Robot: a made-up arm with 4 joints.
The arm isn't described. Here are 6 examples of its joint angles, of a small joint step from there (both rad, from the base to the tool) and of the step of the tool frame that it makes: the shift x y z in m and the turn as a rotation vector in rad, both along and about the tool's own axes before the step.
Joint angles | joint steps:
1: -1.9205 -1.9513 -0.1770 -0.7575 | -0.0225 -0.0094 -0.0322 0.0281
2: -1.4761 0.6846 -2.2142 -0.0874 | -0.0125 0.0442 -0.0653 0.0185
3: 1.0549 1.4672 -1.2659 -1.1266 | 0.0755 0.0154 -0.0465 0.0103
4: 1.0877 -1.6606 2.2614 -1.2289 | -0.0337 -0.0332 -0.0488 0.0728
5: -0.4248 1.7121 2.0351 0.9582 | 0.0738 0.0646 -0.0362 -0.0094
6: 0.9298 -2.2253 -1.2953 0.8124 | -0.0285 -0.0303 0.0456 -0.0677
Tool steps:
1: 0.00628 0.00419 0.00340 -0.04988 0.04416 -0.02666
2: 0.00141 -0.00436 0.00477 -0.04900 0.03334 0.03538
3: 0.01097 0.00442 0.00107 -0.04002 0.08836 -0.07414
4: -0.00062 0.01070 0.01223 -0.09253 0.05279 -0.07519
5: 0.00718 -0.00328 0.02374 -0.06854 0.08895 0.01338
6: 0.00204 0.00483 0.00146 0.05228 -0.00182 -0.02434
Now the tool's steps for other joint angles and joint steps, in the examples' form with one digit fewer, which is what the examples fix.
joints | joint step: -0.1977 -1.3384 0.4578 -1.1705 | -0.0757 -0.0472 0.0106 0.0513
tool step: 0.0069 -0.0053 0.0002 -0.1018 0.0197 -0.0578
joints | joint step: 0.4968 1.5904 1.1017 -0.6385 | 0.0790 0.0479 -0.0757 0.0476
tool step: 0.0001 0.0189 0.0155 -0.0683 0.0799 -0.1268
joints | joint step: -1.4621 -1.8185 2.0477 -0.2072 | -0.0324 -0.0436 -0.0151 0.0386
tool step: 0.0000 -0.0042 0.0105 -0.0415 0.0652 0.0165
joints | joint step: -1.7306 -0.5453 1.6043 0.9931 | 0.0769 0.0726 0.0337 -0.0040
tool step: -0.0037 0.0039 0.0091 0.0976 0.0234 -0.0822
